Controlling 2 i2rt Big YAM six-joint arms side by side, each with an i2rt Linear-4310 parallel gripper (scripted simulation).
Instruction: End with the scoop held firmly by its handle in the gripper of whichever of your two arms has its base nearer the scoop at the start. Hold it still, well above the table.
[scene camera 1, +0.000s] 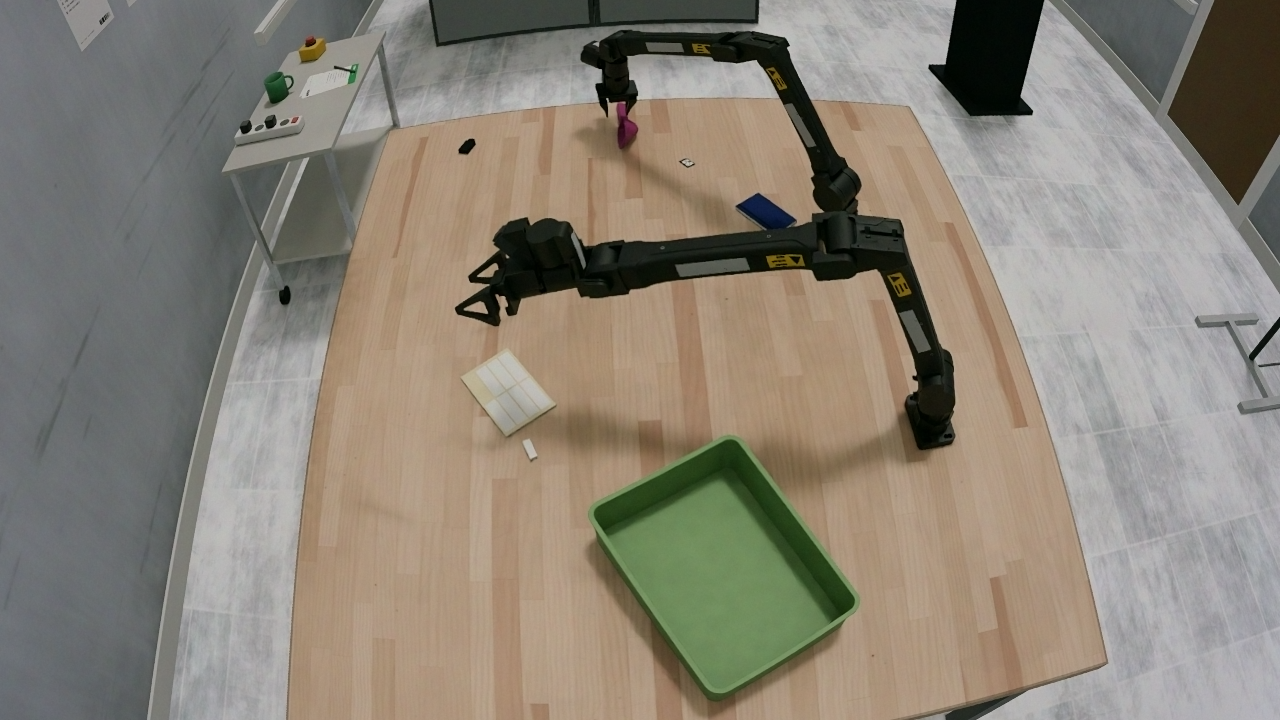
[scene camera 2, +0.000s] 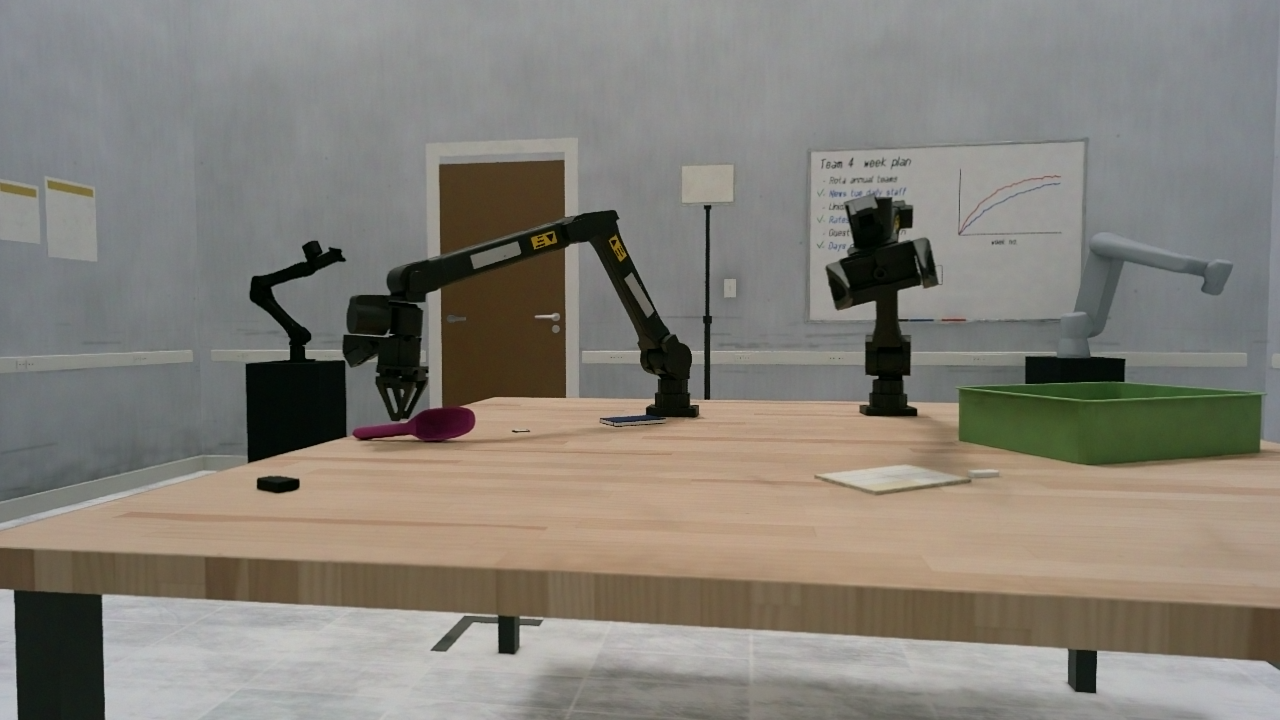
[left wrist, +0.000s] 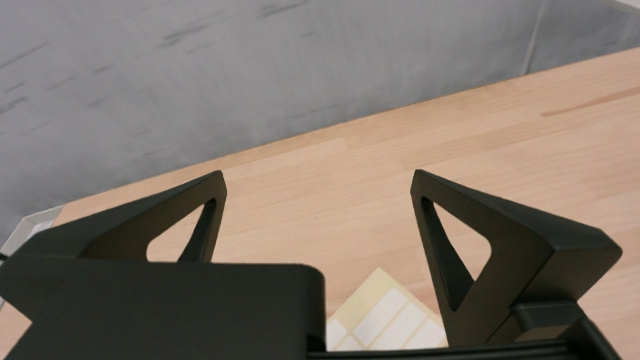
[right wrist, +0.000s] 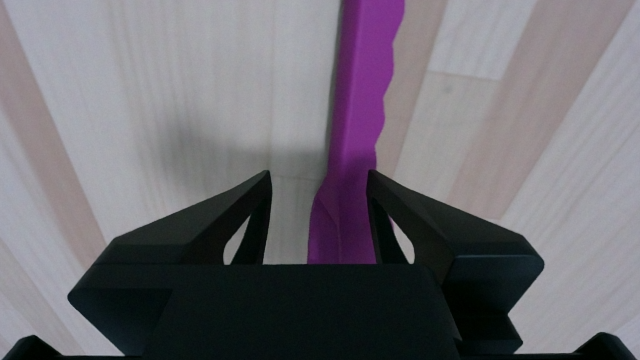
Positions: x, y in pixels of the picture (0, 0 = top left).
Labels:
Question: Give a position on a green tray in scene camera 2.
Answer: At 1093, 430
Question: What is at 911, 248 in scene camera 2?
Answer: My left gripper.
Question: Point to my right gripper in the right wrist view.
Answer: At 319, 180

